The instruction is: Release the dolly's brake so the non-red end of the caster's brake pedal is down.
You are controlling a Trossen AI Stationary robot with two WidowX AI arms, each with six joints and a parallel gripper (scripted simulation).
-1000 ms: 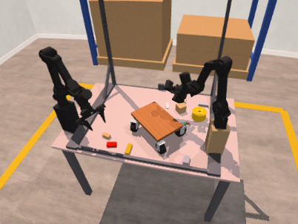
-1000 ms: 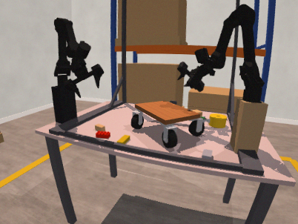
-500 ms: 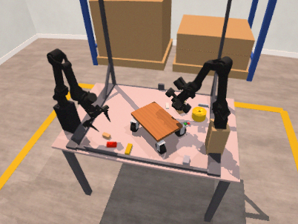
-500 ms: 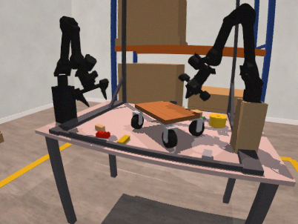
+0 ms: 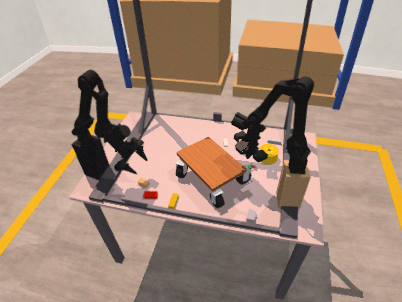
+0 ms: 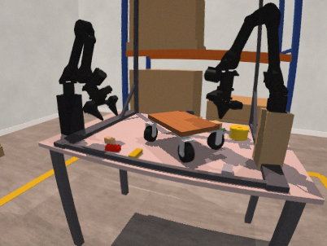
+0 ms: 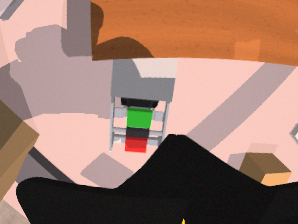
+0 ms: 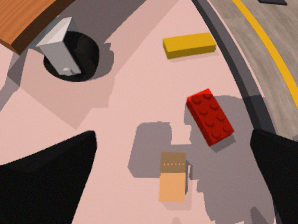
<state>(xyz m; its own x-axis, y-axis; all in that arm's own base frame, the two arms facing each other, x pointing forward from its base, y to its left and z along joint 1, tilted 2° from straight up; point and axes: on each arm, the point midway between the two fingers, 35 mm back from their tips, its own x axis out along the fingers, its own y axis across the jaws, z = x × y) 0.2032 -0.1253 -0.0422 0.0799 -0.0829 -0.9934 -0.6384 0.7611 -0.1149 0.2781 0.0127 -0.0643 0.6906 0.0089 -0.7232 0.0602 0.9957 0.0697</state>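
Now: left hand 20 mm to the right of the brake pedal and 90 mm above it. Also, from my left hand: red brick 210 mm ahead, 440 mm to the right, 160 mm below; tan block 140 mm ahead, 500 mm to the right, 160 mm below.
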